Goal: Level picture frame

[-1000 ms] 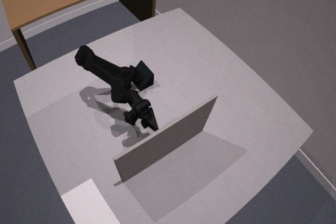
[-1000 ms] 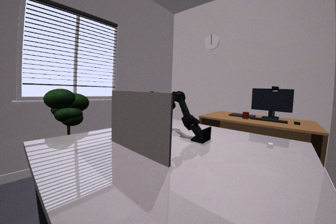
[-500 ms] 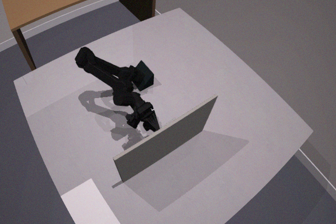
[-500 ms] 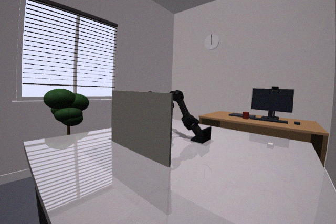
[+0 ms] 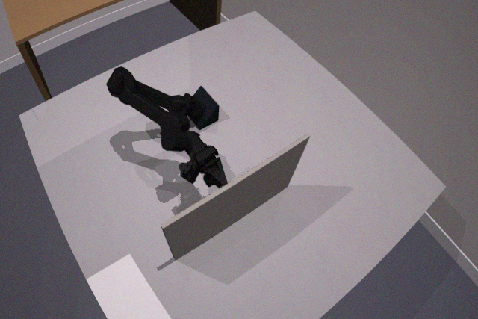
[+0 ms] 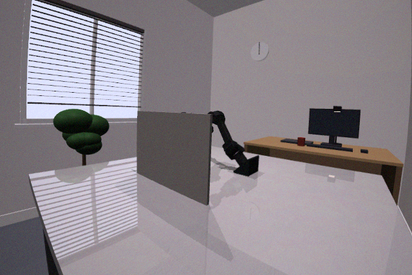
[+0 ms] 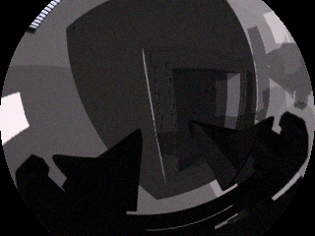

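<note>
Right now my gripper tip is 50 mm above the picture frame, 10 mm to the right of it and 10 mm short of it. Round my gripper tip: beige wall panel (60 mm below, 20 mm to the left, 20 mm ahead).
</note>
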